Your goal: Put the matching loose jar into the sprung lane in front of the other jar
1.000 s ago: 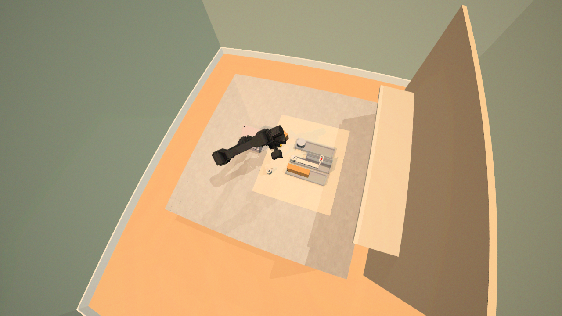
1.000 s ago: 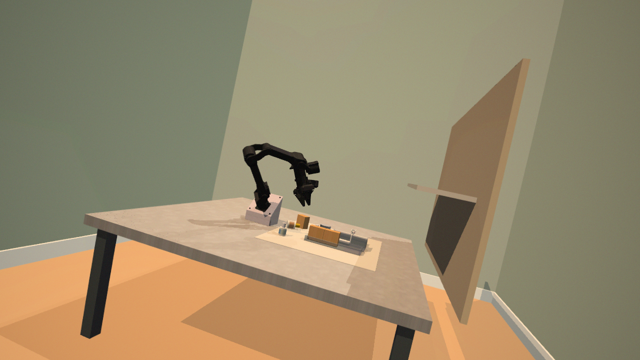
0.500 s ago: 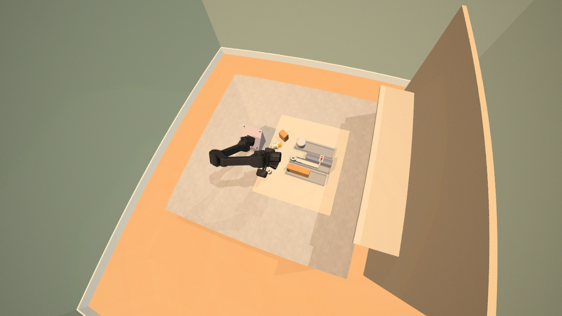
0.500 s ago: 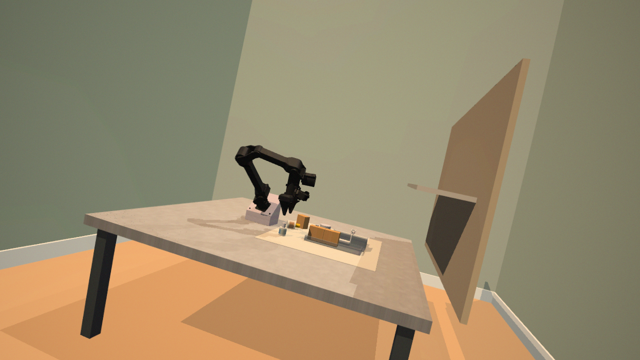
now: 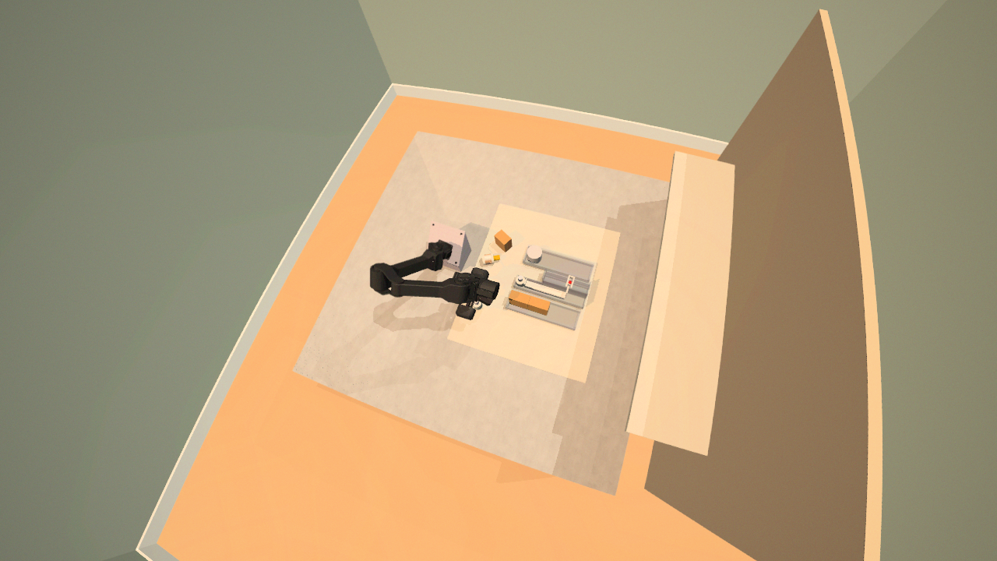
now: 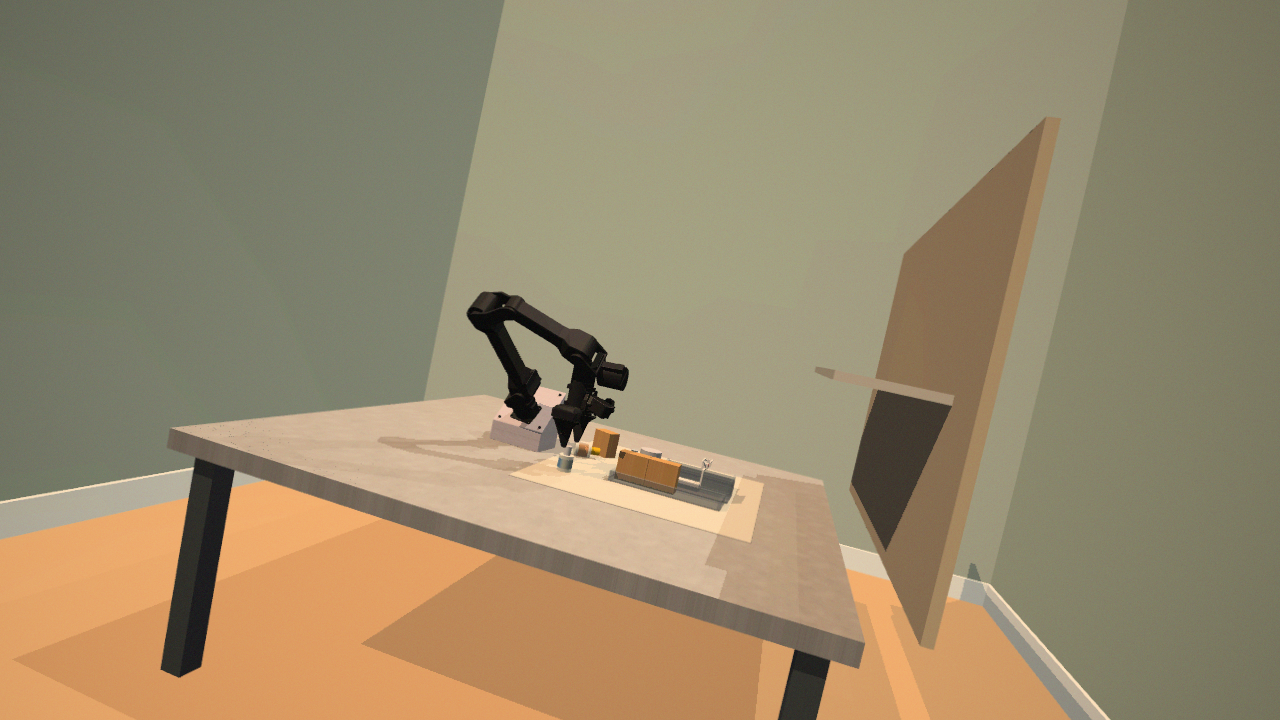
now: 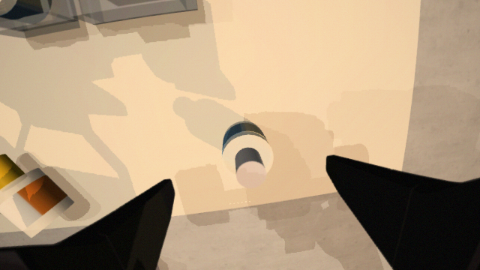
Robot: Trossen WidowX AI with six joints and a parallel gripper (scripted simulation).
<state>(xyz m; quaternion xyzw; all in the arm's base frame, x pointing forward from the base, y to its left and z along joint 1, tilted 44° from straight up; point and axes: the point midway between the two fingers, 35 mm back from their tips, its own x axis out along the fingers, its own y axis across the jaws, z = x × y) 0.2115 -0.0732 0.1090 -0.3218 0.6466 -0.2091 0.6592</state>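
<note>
Right now my gripper tip is 28 cm to the right of the grey lid, 11 cm short of it and 4 cm above it. Round my gripper tip: grey lane rack (25 cm ahead, 20 cm to the left, 5 cm below).
</note>
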